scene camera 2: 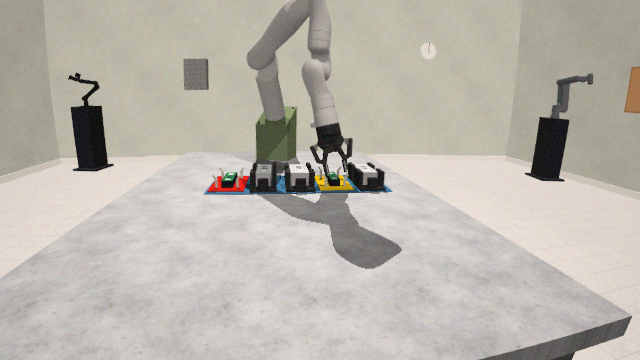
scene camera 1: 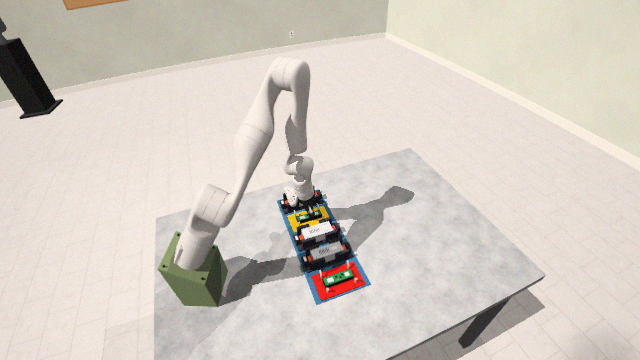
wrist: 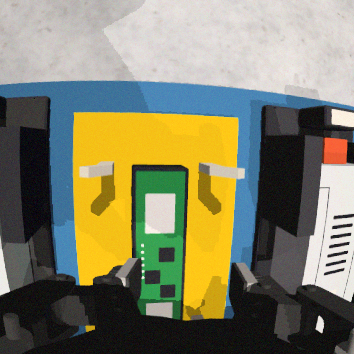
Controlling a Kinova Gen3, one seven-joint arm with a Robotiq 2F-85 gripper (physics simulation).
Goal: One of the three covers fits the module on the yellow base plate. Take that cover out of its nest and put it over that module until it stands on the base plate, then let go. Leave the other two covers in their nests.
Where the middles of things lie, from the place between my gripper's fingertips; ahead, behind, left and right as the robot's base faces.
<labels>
My hand is 10 mm to the left of the yellow base plate [wrist: 102, 205] and 30 mm above it. Round my hand: red base plate [scene camera 1: 349, 285] (40 mm ahead, 340 mm to the right, 30 mm below).
</labels>
